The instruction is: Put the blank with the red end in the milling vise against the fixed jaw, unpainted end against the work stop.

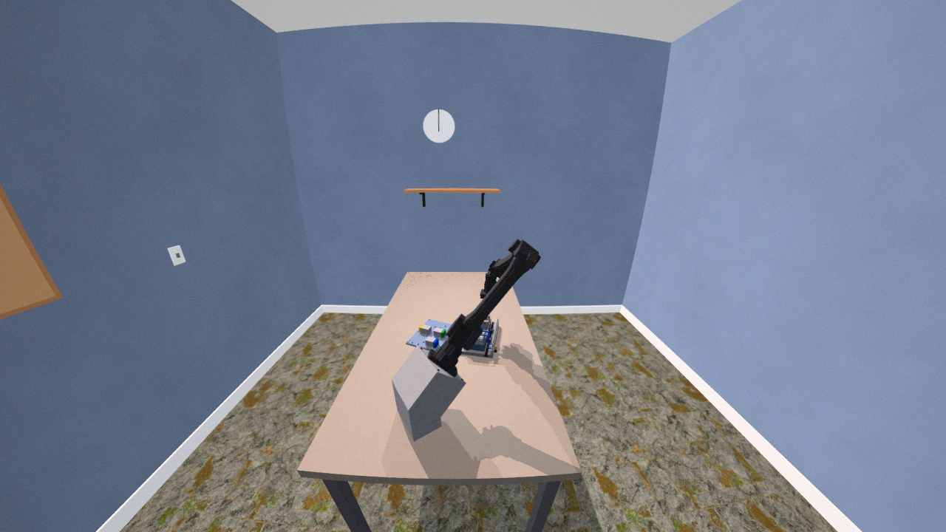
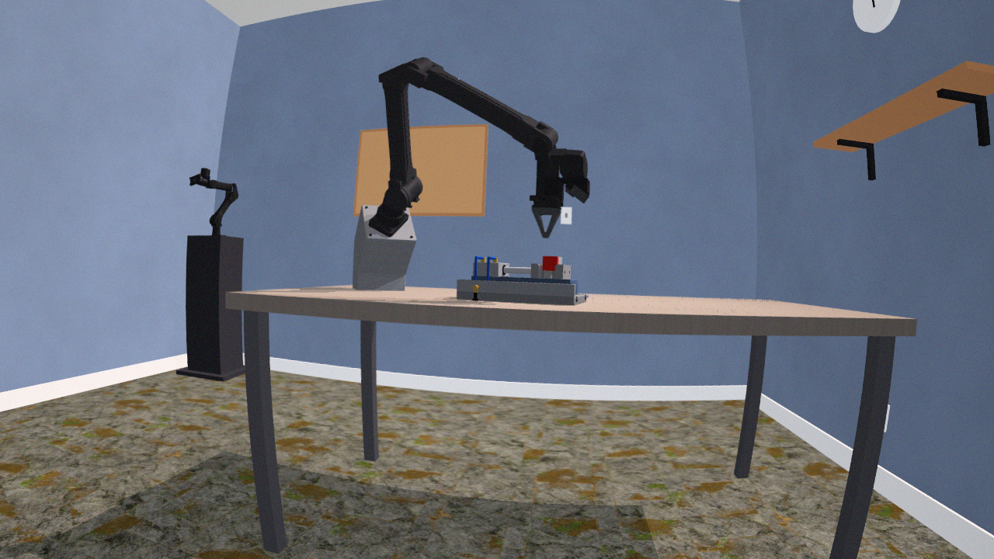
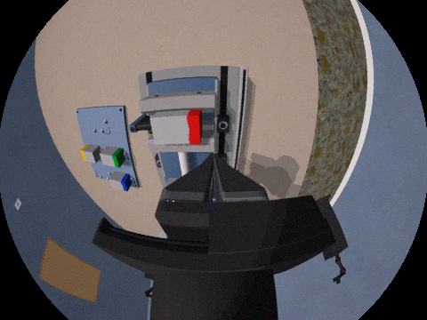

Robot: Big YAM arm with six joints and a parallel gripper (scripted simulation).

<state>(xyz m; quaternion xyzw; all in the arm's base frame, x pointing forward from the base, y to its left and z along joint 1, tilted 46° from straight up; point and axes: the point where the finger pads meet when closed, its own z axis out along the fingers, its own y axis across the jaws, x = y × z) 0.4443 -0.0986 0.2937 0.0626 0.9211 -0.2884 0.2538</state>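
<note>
Now: hand 9 cm to the right of the work stop, 8 cm above it and 4 cm short of it. The rest, counted from my hand: green-ended blank: 28 cm to the left, 14 cm below, 1 cm behind; blue plate: 32 cm to the left, 17 cm below, 1 cm ahead; vise: 13 cm below, 7 cm to the left, 5 cm behind.
</note>
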